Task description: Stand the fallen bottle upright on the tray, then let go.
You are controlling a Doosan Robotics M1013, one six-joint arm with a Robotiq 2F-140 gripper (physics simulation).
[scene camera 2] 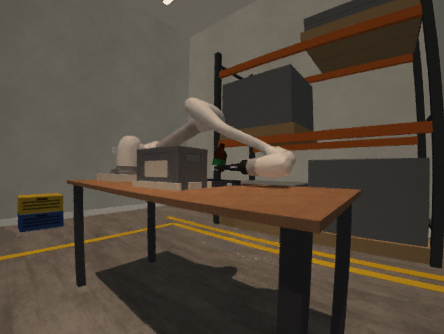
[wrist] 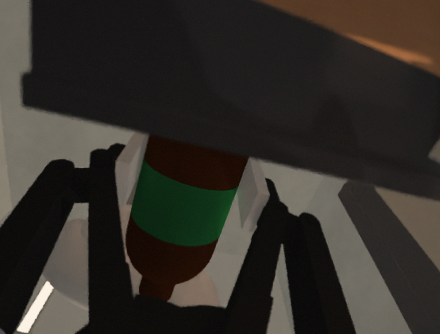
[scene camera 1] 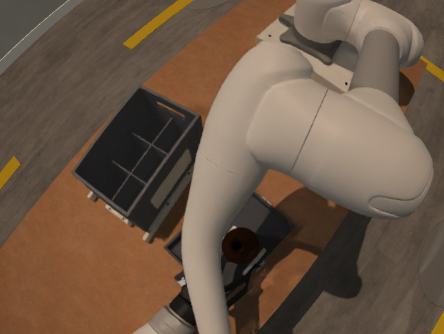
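Pixels of known places: gripper, fingertip midpoint: (scene camera 2: pixel 215 167) (wrist: pixel 196 147); arm's base at its link origin: (scene camera 2: pixel 127 174) (scene camera 1: pixel 314 37).
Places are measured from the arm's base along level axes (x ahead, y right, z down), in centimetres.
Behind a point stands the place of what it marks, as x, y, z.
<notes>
The brown bottle with a green band (scene camera 1: pixel 240 254) @[71.5, -16.1, -14.8] (scene camera 2: pixel 220 156) @[71.8, -12.0, -11.1] (wrist: pixel 182 212) @[72.4, -14.6, -6.8] stands about upright between the fingers, neck up in scene camera 2. My gripper (scene camera 1: pixel 243 245) @[66.3, -15.1, -4.9] (scene camera 2: pixel 220 167) @[66.3, -15.1, -4.9] (wrist: pixel 196 147) @[66.3, -15.1, -4.9] points sideways and is shut on the bottle, one pad on each side. The dark tray (scene camera 1: pixel 274 220) @[57.7, -16.9, 4.0] (scene camera 2: pixel 231 183) @[81.0, -8.7, 3.2] (wrist: pixel 280 95) @[80.8, -13.3, 3.3] lies below, and the bottle appears held low over it. In the wrist view the tray's dark edge hides the bottle's base, so I cannot tell whether it touches the tray. The arm covers part of the tray in scene camera 1.
A dark grey crate with dividers (scene camera 1: pixel 190 145) @[55.6, 7.6, -7.0] (scene camera 2: pixel 192 167) @[77.7, 17.5, -4.6] stands beside the tray on the wooden table (scene camera 1: pixel 65 245) @[95.1, 25.6, 4.5] (scene camera 2: pixel 250 200) @[111.8, 32.2, 4.5]. The arm (scene camera 1: pixel 210 200) @[69.8, -10.4, -34.4] (scene camera 2: pixel 240 135) @[83.2, -13.9, -22.1] reaches over the tray close to the crate. A tall shelf rack (scene camera 2: pixel 218 100) stands behind the table.
</notes>
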